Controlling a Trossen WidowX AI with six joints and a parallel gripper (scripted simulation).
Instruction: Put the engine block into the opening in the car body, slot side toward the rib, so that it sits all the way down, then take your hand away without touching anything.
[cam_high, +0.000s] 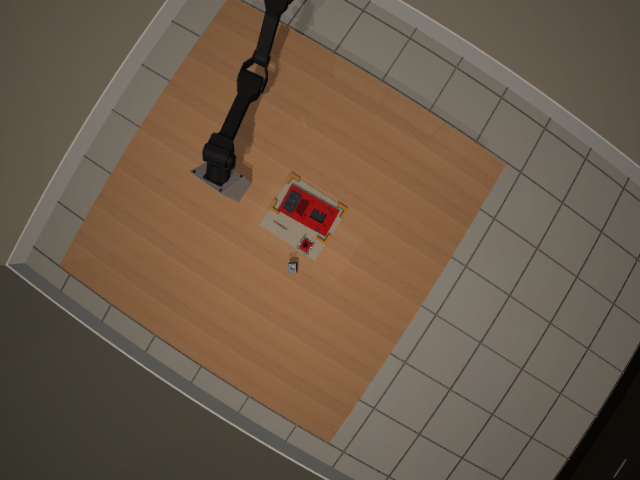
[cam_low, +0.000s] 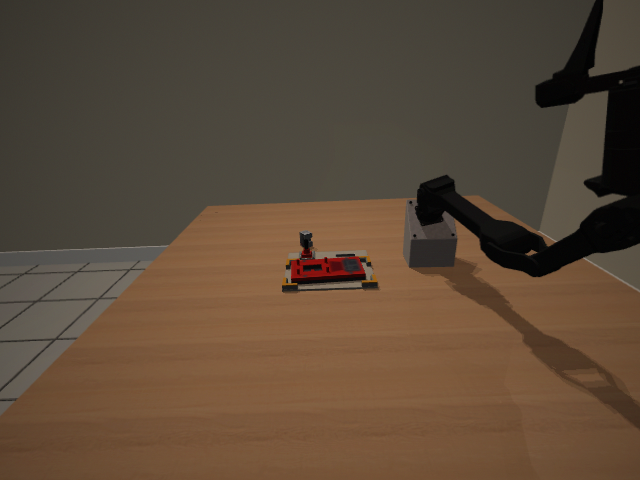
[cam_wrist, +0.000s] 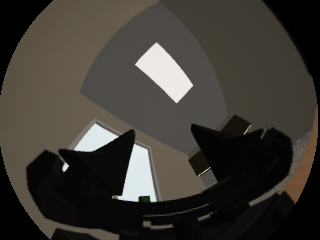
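My gripper tip is now 690 mm to the left of the engine block, 530 mm above it and 300 mm short of it.
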